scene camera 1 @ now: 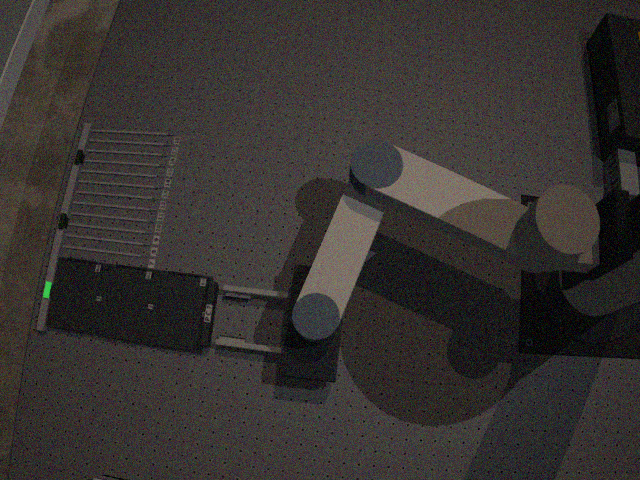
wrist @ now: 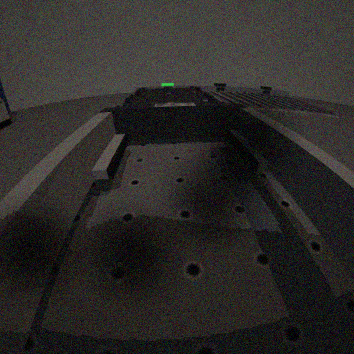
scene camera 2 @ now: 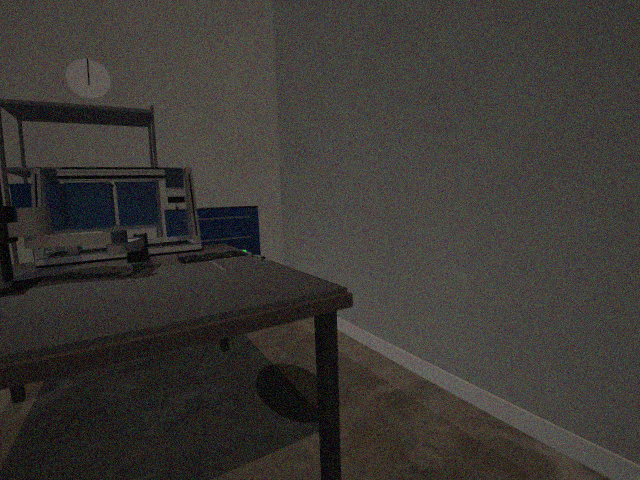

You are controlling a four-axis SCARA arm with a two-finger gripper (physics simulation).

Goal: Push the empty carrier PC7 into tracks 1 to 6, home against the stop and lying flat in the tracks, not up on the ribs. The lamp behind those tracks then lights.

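Places are measured from the arm's base along level axes (x right, y back, z down), in metres.
Where they show: gripper, fingertip midpoint: (scene camera 1: 220,315) (wrist: 177,122) (scene camera 2: 175,257).
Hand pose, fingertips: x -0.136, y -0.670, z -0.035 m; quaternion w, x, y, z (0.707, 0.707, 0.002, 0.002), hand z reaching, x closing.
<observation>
After its pixels a point has its place.
The carrier PC7 (scene camera 1: 129,310) {x -0.148, y -0.840, z -0.024 m} (scene camera 2: 211,255) {x -0.156, y -0.842, z -0.024 m} (wrist: 170,125) {x -0.140, y -0.684, z -0.028 m} is a dark, flat tray. Its far end meets the stop bar (scene camera 1: 71,192) {x 0.061, y -1.009, z -0.029 m} in scene camera 1, and it looks level; its underside in the tracks is hidden. The lamp (scene camera 1: 47,289) {x -0.135, y -1.011, z -0.035 m} (scene camera 2: 244,251) (wrist: 167,84) {x -0.134, y -1.007, z -0.031 m} behind it is lit green. My gripper (scene camera 1: 219,314) {x -0.136, y -0.670, z -0.035 m} (wrist: 177,122) {x -0.136, y -0.670, z -0.035 m} is shut with nothing between its two long, pale fingers, which stand parallel with a gap even so. Their tips are at the carrier's near end; I cannot tell whether they touch it.
Bare ribs (scene camera 1: 113,195) {x 0.066, y -0.921, z -0.017 m} lie beside the carrier, with two dark, unlit lamps (scene camera 1: 79,157) {x 0.133, y -1.009, z -0.034 m} (scene camera 1: 63,221) {x -0.001, y -1.008, z -0.034 m} behind them. The table edge runs behind the stop bar. The arm's base column (scene camera 1: 567,219) {x -0.001, y -0.177, z -0.299 m} and a tall dark unit (scene camera 1: 602,93) {x 0.388, y 0.035, z -0.053 m} stand on the right in scene camera 1.
</observation>
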